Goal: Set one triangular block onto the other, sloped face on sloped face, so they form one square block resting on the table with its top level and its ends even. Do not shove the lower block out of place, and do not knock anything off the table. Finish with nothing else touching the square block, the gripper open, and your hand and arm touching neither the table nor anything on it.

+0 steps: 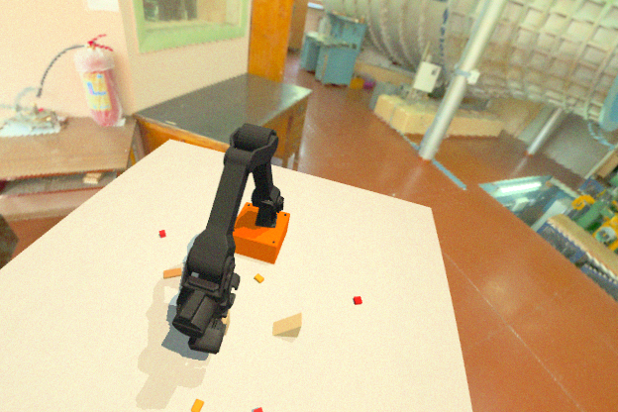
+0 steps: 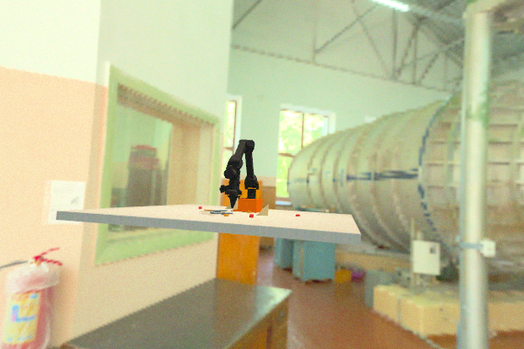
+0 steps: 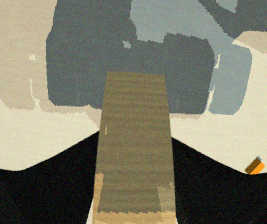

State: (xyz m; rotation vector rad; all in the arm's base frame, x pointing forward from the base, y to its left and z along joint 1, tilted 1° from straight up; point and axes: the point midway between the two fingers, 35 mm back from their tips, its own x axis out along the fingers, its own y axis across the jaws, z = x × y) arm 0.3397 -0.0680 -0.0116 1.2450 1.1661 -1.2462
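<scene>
Now: gripper tip 1 cm to the right of the tan triangular block and 1 cm below it.
</scene>
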